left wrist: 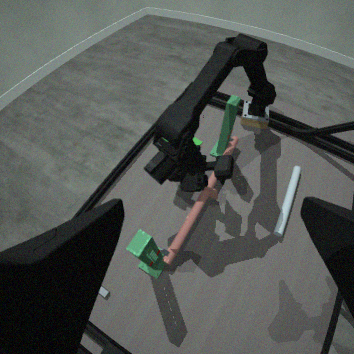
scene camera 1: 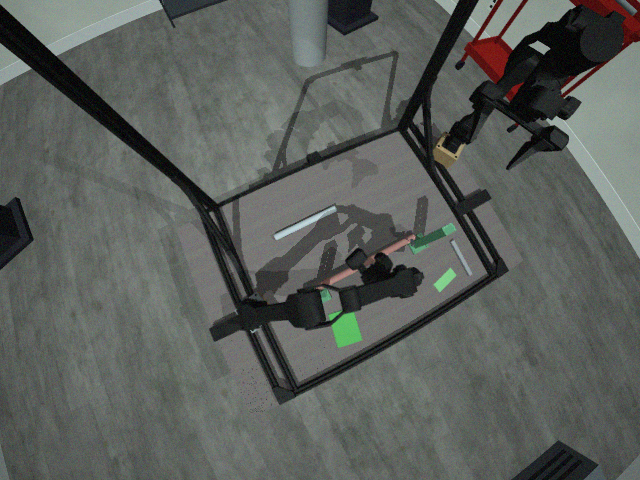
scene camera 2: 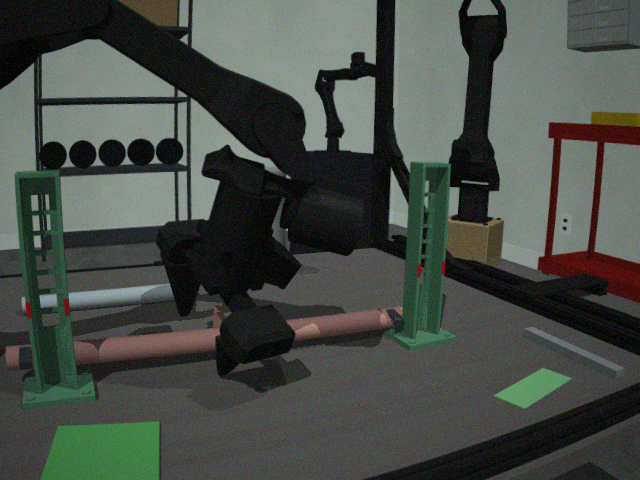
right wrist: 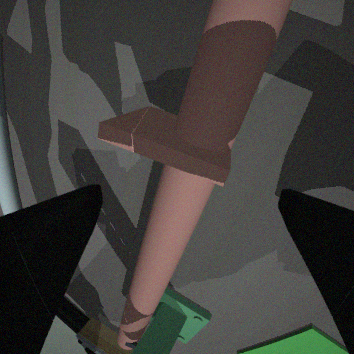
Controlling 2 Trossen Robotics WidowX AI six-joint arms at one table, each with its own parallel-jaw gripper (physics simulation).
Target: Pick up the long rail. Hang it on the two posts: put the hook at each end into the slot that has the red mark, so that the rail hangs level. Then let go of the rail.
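Places are measured from the left arm's base along level axes (x back, y right, z up), in centimetres.
Pixels of known places: left gripper, fingertip midpoint: [left wrist: 213, 206] [scene camera 1: 488, 156]; right gripper, fingertip midpoint: [left wrist: 208, 183] [scene camera 1: 355, 269] [scene camera 2: 202, 343] [right wrist: 192, 195]; left arm's base at its link origin: [scene camera 1: 451, 144] [scene camera 2: 472, 219]; right arm's base at its link origin: [left wrist: 255, 110] [scene camera 1: 254, 312].
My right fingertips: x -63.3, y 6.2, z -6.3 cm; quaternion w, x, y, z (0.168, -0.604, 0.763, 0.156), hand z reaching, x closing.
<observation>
For each thing: its top centre in the pictures, then the offset to it from my right fingertips. "pt": a spot on its surface instead.
- long pink rail at its top centre: [right wrist: 155, 160] [scene camera 2: 221, 312] [left wrist: 208, 186] [scene camera 1: 362, 262] dx +2.7, dy -0.5, dz +3.0 cm
- pale rod at its top centre: [scene camera 2: 108, 289] [left wrist: 290, 196] [scene camera 1: 305, 221] dx +4.4, dy +24.6, dz +0.1 cm
- grey bar at its top centre: [scene camera 2: 571, 347] [scene camera 1: 461, 257] dx +27.2, dy -33.1, dz -1.4 cm
- large green patch at a spot on its surface: [scene camera 2: 103, 452] [scene camera 1: 344, 323] pt dx -17.9, dy -7.2, dz -2.1 cm
The long pink rail [scene camera 1: 392, 248] [scene camera 2: 155, 345] [left wrist: 187, 227] [right wrist: 187, 215] lies low at table level behind the two green posts, below their red marks, with dark hooks near its ends. One post [scene camera 1: 433, 237] [scene camera 2: 413, 232] [left wrist: 142, 245] stands at the right in scene camera 2. The other post [scene camera 2: 57, 258] [left wrist: 229, 122] [right wrist: 167, 320] stands at the left there. My right gripper [scene camera 1: 368, 269] [scene camera 2: 204, 342] [right wrist: 192, 195] is open above the rail near its raised tab, fingers on either side. My left gripper [scene camera 1: 488, 153] [left wrist: 213, 206] is open and empty, far from the rail.
A pale rod [scene camera 1: 305, 222] [scene camera 2: 118, 296] [left wrist: 288, 200] lies behind the rail. A grey bar [scene camera 1: 461, 256] [scene camera 2: 573, 352] lies beyond the right post. A large green patch [scene camera 1: 346, 329] [scene camera 2: 103, 452] and a small one [scene camera 1: 445, 279] [scene camera 2: 533, 387] lie in front. Black frame beams [scene camera 1: 398, 338] edge the table.
</observation>
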